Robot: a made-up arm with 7 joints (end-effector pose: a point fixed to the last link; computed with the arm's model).
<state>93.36 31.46 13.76 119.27 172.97 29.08 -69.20</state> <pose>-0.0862 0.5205 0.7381 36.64 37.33 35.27</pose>
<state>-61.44 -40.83 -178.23 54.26 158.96 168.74 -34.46</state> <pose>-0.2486 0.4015 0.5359 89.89 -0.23 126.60</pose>
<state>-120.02 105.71 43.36 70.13 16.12 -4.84 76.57</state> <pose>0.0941 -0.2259 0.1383 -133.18 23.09 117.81</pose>
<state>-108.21 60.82 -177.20 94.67 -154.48 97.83 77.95</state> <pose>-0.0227 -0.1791 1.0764 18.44 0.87 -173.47</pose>
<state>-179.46 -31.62 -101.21 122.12 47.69 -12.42 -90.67</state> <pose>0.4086 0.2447 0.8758 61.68 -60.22 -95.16</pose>
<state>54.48 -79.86 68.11 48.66 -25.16 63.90 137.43</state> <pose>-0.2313 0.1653 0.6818 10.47 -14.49 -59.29</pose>
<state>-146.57 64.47 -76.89 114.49 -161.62 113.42 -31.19</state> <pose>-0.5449 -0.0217 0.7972 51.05 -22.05 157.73</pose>
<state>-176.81 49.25 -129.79 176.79 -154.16 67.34 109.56</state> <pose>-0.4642 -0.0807 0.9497 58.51 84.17 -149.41</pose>
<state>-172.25 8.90 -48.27 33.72 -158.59 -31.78 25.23</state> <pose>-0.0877 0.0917 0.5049 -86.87 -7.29 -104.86</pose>
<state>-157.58 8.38 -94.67 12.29 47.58 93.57 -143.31</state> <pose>-0.0424 0.0864 0.4463 -9.28 -36.20 156.28</pose>
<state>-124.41 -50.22 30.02 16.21 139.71 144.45 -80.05</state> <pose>0.1148 -0.1148 0.7053 61.20 -45.41 -115.64</pose>
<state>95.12 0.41 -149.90 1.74 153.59 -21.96 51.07</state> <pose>-0.0817 -0.0550 0.4828 -67.27 -7.33 78.00</pose>
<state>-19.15 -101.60 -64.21 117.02 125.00 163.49 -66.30</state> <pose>-0.5210 0.0808 0.5319 -168.80 10.13 145.55</pose>
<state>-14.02 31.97 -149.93 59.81 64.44 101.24 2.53</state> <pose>-0.2683 -0.1674 0.7194 -42.92 24.59 -178.03</pose>
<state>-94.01 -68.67 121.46 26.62 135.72 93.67 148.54</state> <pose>0.2090 0.1126 0.3127 -121.84 -32.48 127.72</pose>
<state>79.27 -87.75 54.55 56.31 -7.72 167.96 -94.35</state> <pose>-0.1276 -0.0700 0.6146 -98.09 56.94 129.55</pose>
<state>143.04 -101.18 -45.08 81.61 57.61 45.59 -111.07</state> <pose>0.4090 0.0677 0.7289 97.07 -14.84 -54.93</pose>
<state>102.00 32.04 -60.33 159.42 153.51 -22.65 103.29</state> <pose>0.1227 0.3245 0.9401 149.80 15.61 134.39</pose>
